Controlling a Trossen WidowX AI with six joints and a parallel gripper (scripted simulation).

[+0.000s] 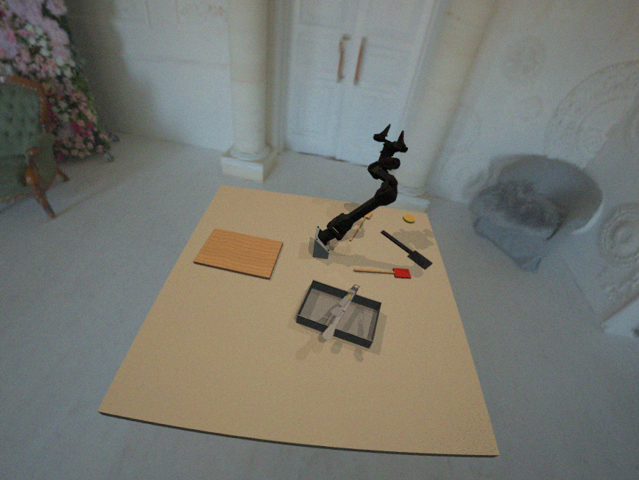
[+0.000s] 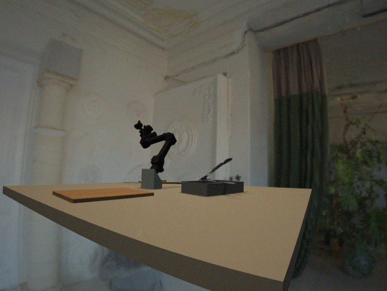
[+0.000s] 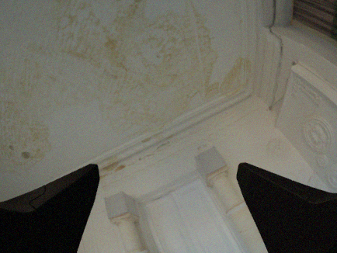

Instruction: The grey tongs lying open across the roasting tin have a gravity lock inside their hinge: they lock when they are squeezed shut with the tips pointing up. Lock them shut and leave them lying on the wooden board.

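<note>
Now: gripper tip 83 cm short of the roasting tin, 11 cm to the left of it and 48 cm above it. The rest, counted from my gripper tip: yellow disc 6 cm ahead, 22 cm to the left, 50 cm below; black spatula 34 cm ahead, 20 cm to the left, 51 cm below; red spatula 53 cm ahead, 9 cm to the left, 50 cm below.
</note>
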